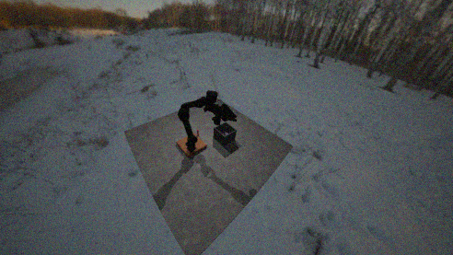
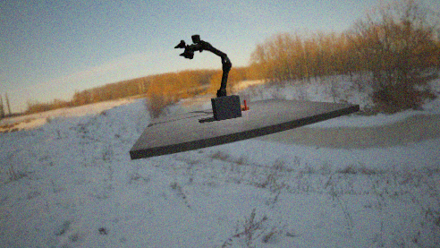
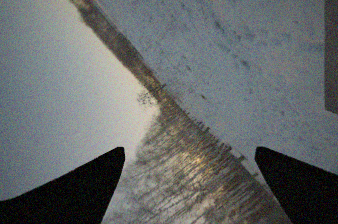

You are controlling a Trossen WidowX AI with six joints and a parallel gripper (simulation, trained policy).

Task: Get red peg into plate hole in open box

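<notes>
Right now my gripper tip is 48 cm above the red peg, 46 cm to the right of it and 9 cm short of it.
</notes>
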